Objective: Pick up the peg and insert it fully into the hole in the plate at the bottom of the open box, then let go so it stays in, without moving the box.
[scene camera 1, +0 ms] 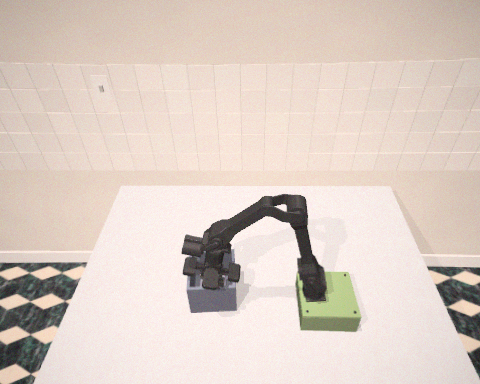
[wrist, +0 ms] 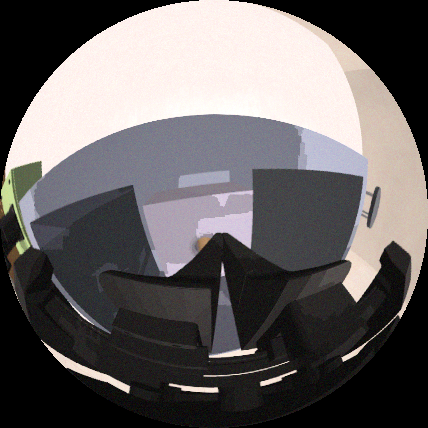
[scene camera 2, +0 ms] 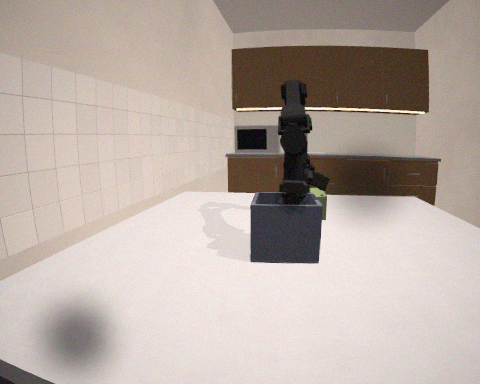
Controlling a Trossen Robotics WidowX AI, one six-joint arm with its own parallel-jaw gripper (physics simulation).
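Places are measured from the arm's base along level axes (x ahead, y left, z up), in millimetres.
Pixels of known places: gripper, fingertip midpoint: (wrist: 220, 238); arm's base, origin of the base link: (scene camera 1: 314, 293).
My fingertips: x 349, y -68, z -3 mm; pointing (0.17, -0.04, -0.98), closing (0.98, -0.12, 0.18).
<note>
For each thing: its middle in the pictures, then the offset to it from my fingertips. Level surfaces: height alone.
- open blue-grey box, body centre: (wrist: 206, 252) (scene camera 2: 284, 225) (scene camera 1: 212, 280) dy -18, dx -11, dz -10 mm
- pale plate, body centre: (wrist: 201, 232) dy -18, dx -11, dz -44 mm
- orange-tan peg, body centre: (wrist: 204, 240) dy -20, dx -10, dz -31 mm
- white table, its level: dz -79 mm
The open blue-grey box (scene camera 1: 213, 301) (scene camera 2: 285, 233) (wrist: 215, 145) stands on the table. In the wrist view, the pale plate (wrist: 172, 220) lies at the box's bottom. The orange-tan peg (wrist: 203, 244) shows there as a small part, within a dark ring at the hole, beside the fingertips; the fingers hide the rest, so its depth cannot be told. My gripper (wrist: 220, 238) is shut, its fingertips together and empty, pointing down into the box above the plate. The peg does not show in the scene views, where the gripper and box walls hide the inside.
The arm's base stands on a green block (scene camera 1: 337, 300) (scene camera 2: 321, 206) (wrist: 27, 180), to the right of the box in the first scene view. The box walls surround the fingers closely. The white table (scene camera 1: 260, 345) (scene camera 2: 200, 310) (wrist: 175, 60) holds both. A tiled wall (scene camera 1: 250, 115) rises behind it.
</note>
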